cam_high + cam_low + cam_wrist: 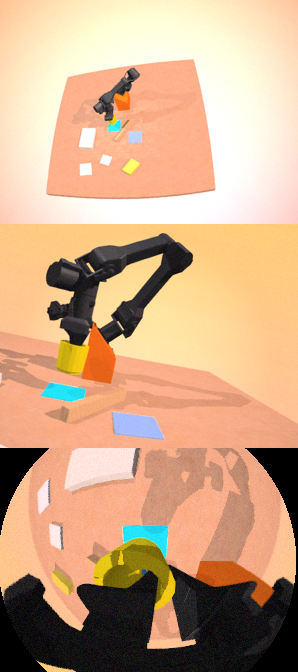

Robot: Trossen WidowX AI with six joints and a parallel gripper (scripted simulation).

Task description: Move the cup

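My gripper tip is now 10 cm above the cyan pad and 3 cm short of it. From my gripper tip the other things lie so: wooden block: 9 cm to the left, 8 cm below, 8 cm ahead; then yellow cup: 2 cm ahead.
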